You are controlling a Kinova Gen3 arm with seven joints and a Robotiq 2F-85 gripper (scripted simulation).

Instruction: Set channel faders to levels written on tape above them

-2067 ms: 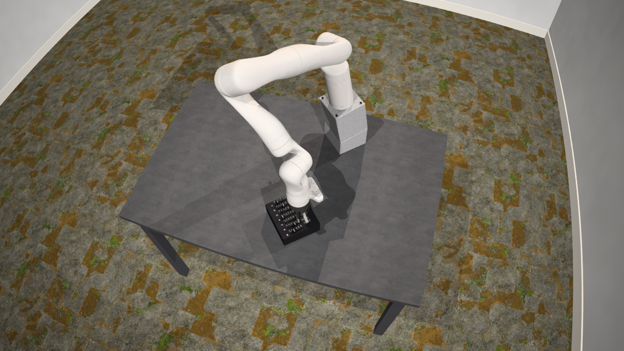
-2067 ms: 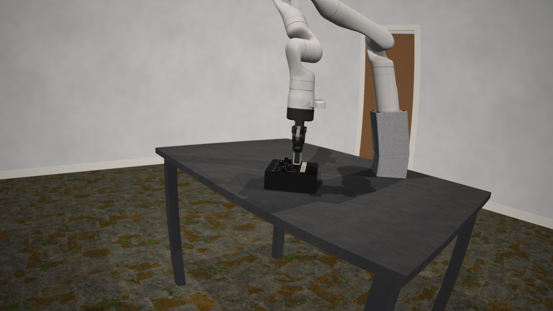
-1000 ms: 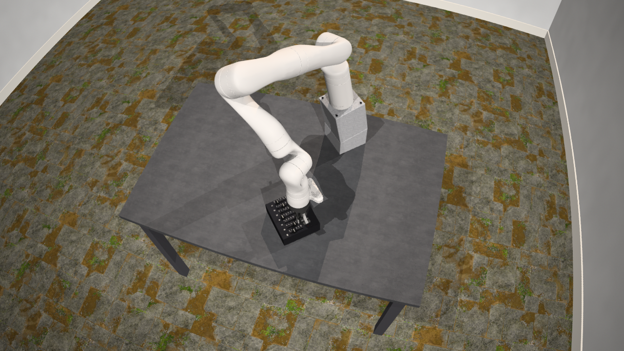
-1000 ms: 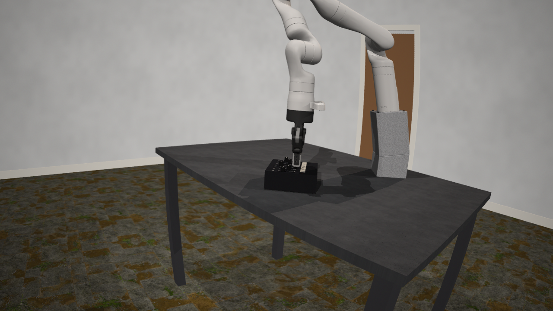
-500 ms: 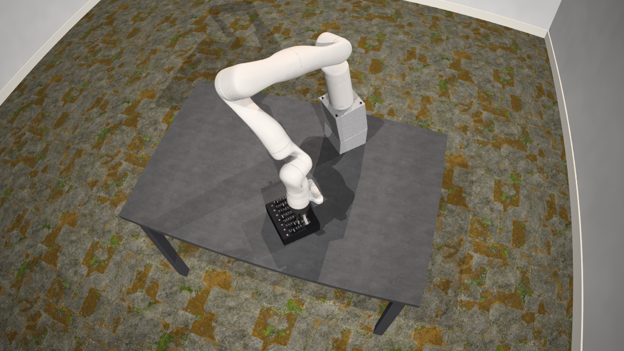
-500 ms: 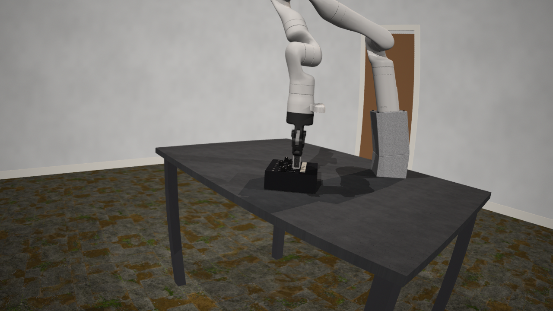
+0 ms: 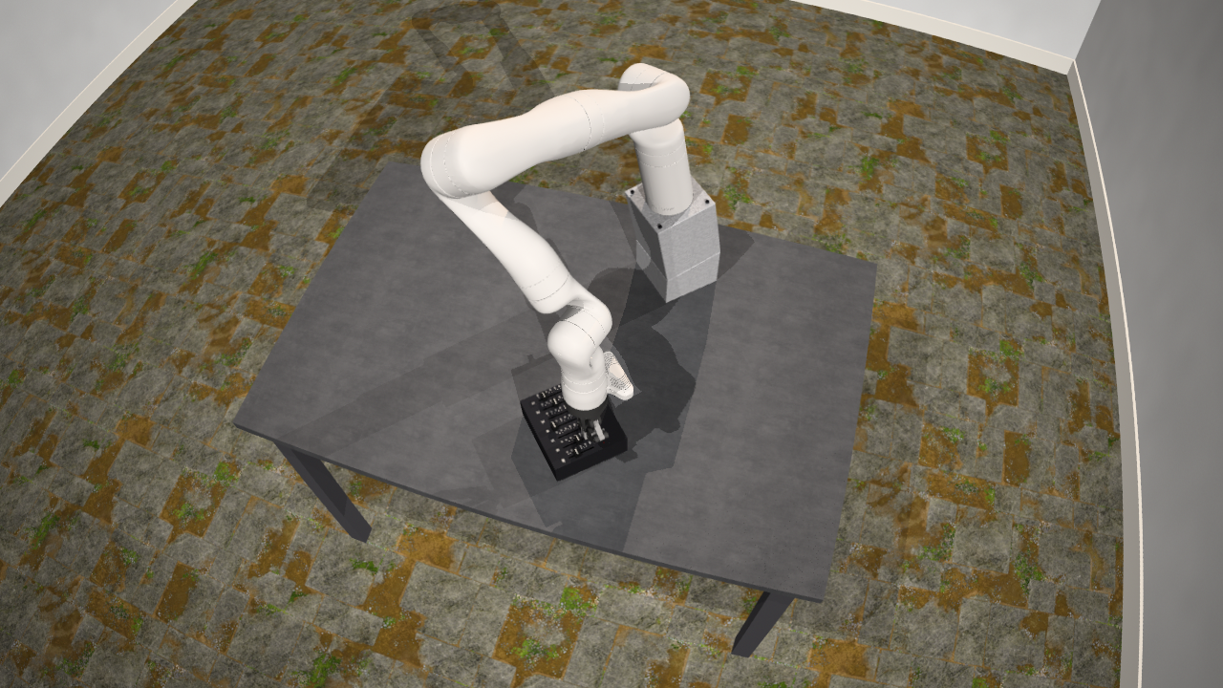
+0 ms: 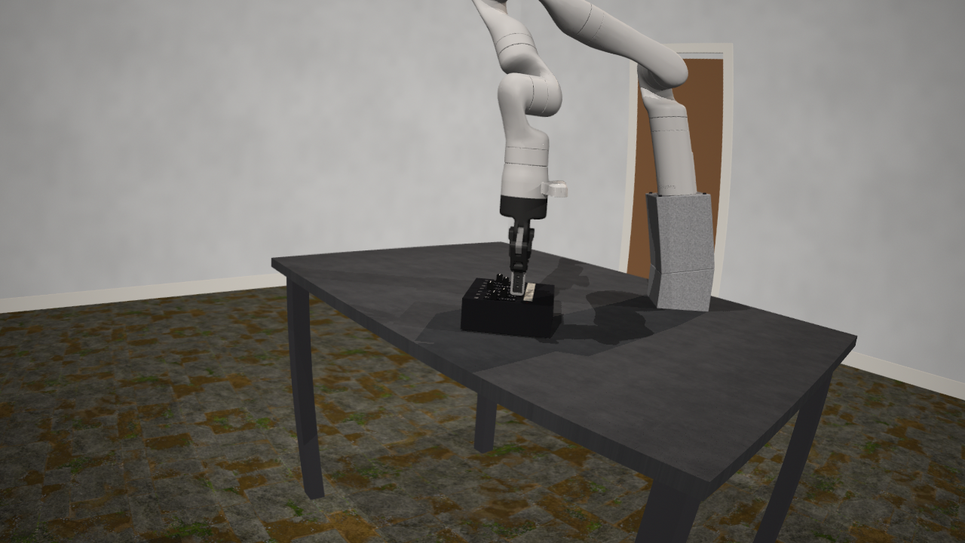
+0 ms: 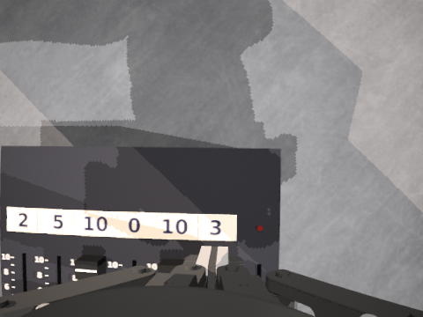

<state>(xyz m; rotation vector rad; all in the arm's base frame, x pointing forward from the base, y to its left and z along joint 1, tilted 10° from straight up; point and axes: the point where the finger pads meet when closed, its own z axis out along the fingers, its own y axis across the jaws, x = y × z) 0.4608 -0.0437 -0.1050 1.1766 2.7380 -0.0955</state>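
The master fader is 4 cm ahead of my hand, 2 cm below it and 1 cm to the right of it.
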